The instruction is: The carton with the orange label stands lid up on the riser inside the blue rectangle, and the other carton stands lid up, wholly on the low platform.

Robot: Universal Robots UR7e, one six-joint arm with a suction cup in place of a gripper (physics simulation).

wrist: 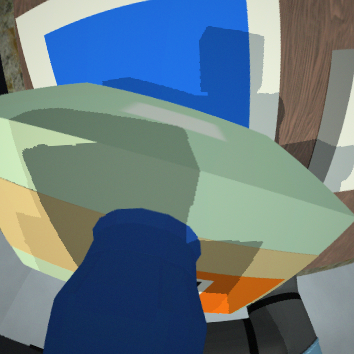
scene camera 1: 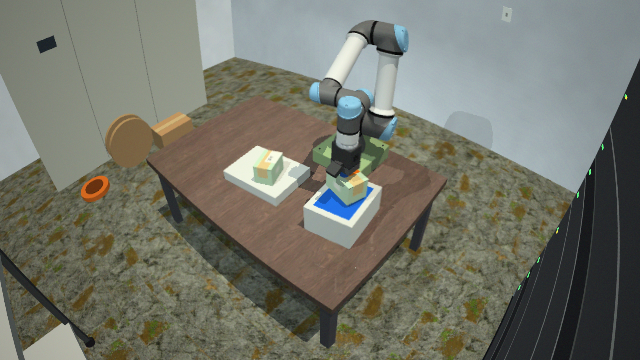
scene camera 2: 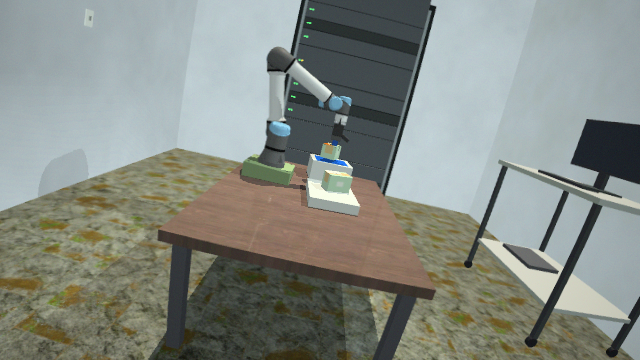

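My suction cup [scene camera 1: 344, 175] [scene camera 2: 335, 143] [wrist: 145, 240] is on the lid of the pale green carton with the orange label [scene camera 1: 345, 192] [scene camera 2: 330, 151] [wrist: 240, 210]. The carton is lid up, turned relative to the riser, and appears slightly raised over the blue rectangle [scene camera 1: 327, 202] [scene camera 2: 341, 162] [wrist: 150, 45] on the white riser [scene camera 1: 325, 222] [scene camera 2: 315, 170] [wrist: 265, 50]. The cup hides part of the label. The other carton [scene camera 1: 270, 172] [scene camera 2: 337, 182], green with tan tape, stands lid up on the low white platform [scene camera 1: 240, 180] [scene camera 2: 332, 204].
The arm's green base tray [scene camera 1: 380, 150] [scene camera 2: 265, 172] stands behind the riser and platform in scene camera 1. The platform lies beside the riser on the brown table [scene camera 1: 280, 240] [scene camera 2: 290, 245]. A dark server rack [scene camera 2: 355, 65] stands beyond the table.
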